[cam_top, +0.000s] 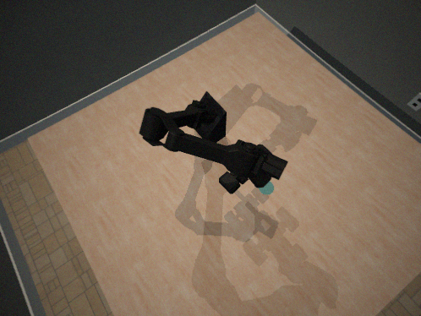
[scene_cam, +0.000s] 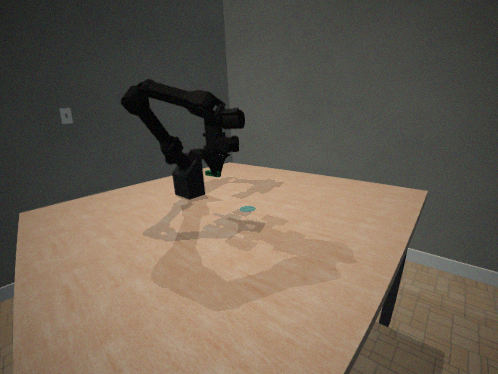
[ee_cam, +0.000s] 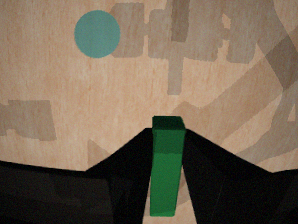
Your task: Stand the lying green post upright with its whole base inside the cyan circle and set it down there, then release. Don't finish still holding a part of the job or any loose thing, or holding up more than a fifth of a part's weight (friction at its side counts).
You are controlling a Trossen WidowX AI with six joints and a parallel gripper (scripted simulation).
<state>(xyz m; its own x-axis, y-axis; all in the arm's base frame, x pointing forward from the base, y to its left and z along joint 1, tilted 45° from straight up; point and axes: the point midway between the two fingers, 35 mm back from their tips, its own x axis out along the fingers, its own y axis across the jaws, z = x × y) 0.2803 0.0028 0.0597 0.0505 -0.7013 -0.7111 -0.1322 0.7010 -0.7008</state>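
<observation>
My gripper is now 20 mm past the green post and 30 mm above it. The rest, counted from my hand: cyan circle 50 mm ahead, 90 mm to the left, 170 mm below.
</observation>
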